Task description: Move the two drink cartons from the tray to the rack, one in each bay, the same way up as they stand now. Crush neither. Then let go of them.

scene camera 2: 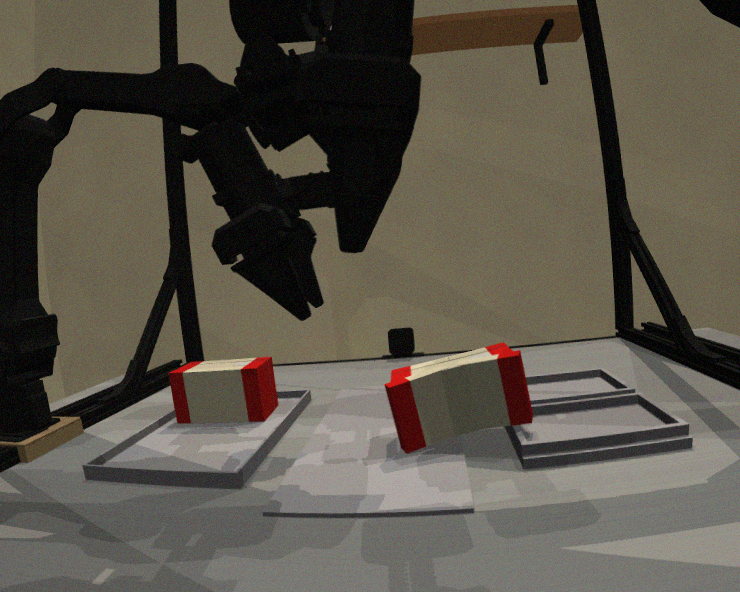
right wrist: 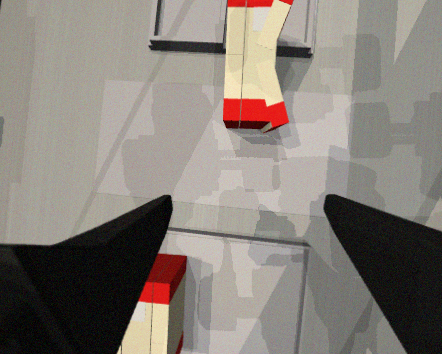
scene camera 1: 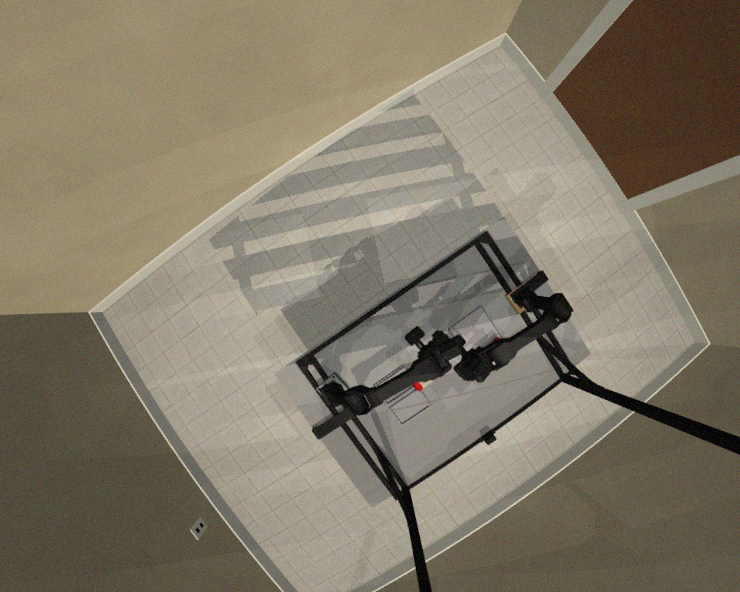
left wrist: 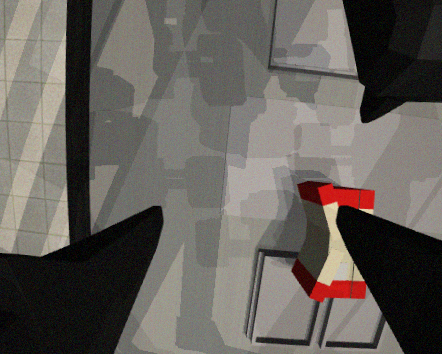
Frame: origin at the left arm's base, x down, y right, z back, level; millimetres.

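Seen in the pictures: left gripper, fingertip midpoint: (scene camera 2: 353, 252) (left wrist: 249, 214); right gripper, fingertip midpoint: (scene camera 2: 313, 311) (right wrist: 247, 201) (scene camera 1: 457, 361) (left wrist: 424, 117); left arm's base, link origin: (scene camera 1: 332, 390); right arm's base, link origin: (scene camera 2: 26, 428) (scene camera 1: 521, 298).
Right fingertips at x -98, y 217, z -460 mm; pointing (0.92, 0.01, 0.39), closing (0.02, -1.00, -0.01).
Observation:
Offsets run from my right fingertips to a thing's top centre. "spot": to the spot under its first point.
One drink carton {spot: dx +99, dy +75, dz -145 mm} (scene camera 2: 216, 395) (right wrist: 160, 320) with red ends sits level and undented inside the tray {dx +126, dy +49, dz -145 mm} (scene camera 2: 163, 478) (left wrist: 312, 73) (right wrist: 240, 236). The other carton {dx +52, dy -20, dz +133 mm} (scene camera 2: 459, 398) (left wrist: 317, 227) (right wrist: 250, 55) is bent inward at its middle and tilted. Its lower end is on the pale panel, its raised end over the edge of the two-bay rack {dx +122, dy +3, dz +262 mm} (scene camera 2: 607, 458) (left wrist: 282, 342) (right wrist: 187, 46). My left gripper (scene camera 2: 353, 246) (left wrist: 249, 214) is open and empty above the table; its right-hand finger overlaps the bent carton in its wrist view. My right gripper (scene camera 2: 312, 310) (right wrist: 247, 201) is open, empty, high between the cartons.
A thin pale panel (scene camera 2: 370, 493) (right wrist: 125, 130) lies between tray and rack. The two arms are close together above the table's middle. A black frame (scene camera 1: 394, 295) (scene camera 2: 607, 154) surrounds the table. A small black block {spot: dx +114, dy +380, dz +99 mm} (scene camera 1: 487, 435) (scene camera 2: 401, 340) is at the table's edge.

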